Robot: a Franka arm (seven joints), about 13 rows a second.
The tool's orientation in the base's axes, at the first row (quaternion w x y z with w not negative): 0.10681, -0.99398, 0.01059, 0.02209
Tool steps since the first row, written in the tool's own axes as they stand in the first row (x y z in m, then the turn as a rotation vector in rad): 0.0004, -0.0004, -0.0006, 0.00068, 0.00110, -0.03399; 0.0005, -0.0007, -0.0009, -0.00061, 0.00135, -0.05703; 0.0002, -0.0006, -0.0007, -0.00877, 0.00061, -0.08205; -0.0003, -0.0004, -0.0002, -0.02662, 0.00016, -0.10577; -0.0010, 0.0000, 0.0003, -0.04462, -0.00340, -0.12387; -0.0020, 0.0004, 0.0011, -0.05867, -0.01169, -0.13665; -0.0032, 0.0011, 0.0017, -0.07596, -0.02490, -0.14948; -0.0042, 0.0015, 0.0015, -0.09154, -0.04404, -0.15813; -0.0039, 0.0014, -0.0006, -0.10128, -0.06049, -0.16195; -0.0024, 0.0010, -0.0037, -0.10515, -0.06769, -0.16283; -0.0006, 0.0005, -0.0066, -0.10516, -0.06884, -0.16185; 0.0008, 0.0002, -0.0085, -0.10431, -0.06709, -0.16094
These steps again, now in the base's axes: 0.0004, 0.0003, 0.0007, 0.00207, -0.00832, 0.03292; 0.0006, 0.0005, 0.0010, 0.00173, -0.01344, 0.05542; 0.0002, 0.0004, 0.0008, -0.00536, -0.01791, 0.08037; -0.0003, 0.0004, 0.0003, -0.02219, -0.02223, 0.10445; -0.0010, 0.0001, -0.0002, -0.03932, -0.02231, 0.12370; -0.0021, -0.0001, -0.0011, -0.05261, -0.01670, 0.13858; -0.0033, -0.0007, -0.0017, -0.06900, -0.00624, 0.15471; -0.0043, -0.0011, -0.0016, -0.08371, 0.01087, 0.16793; -0.0039, -0.0014, 0.0005, -0.09285, 0.02629, 0.17559; -0.0023, -0.0017, 0.0035, -0.09650, 0.03320, 0.17815; -0.0003, -0.0019, 0.0064, -0.09652, 0.03453, 0.17744; 0.0011, -0.0020, 0.0082, -0.09575, 0.03300, 0.17614
